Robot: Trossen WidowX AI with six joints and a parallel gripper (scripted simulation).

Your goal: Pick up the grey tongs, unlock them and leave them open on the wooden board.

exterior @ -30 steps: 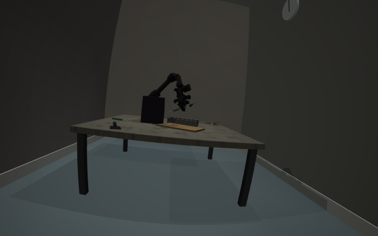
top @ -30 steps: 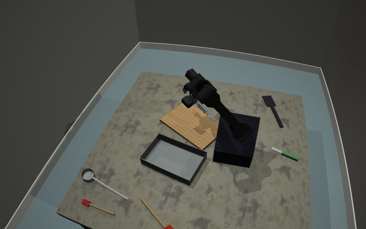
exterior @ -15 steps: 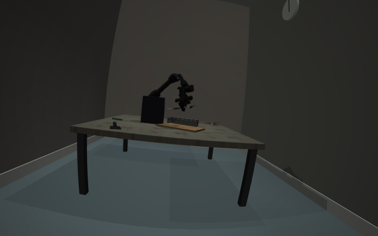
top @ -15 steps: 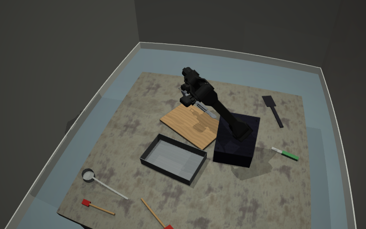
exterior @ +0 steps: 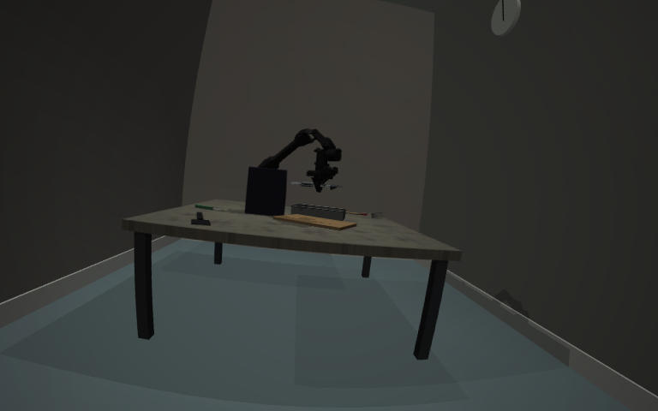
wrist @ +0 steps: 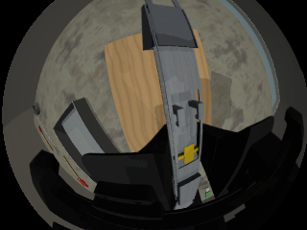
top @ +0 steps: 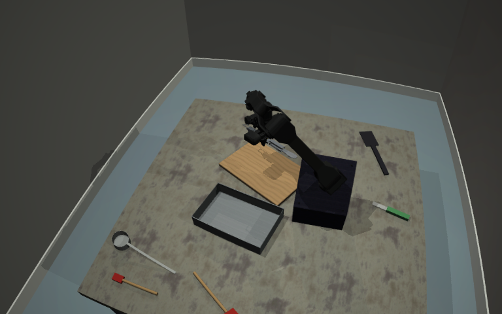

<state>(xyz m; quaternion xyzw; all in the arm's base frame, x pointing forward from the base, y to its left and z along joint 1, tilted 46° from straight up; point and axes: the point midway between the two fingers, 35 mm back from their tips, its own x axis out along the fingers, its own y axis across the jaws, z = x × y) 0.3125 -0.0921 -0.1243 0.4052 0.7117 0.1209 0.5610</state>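
My gripper tip is 150 mm above the wooden board. Round my gripper tip: black spatula (490 mm behind, 300 mm to the right, 150 mm below); then yellow lock piece (40 mm above); then dark roasting tin (20 mm ahead, 300 mm to the left, 130 mm below).
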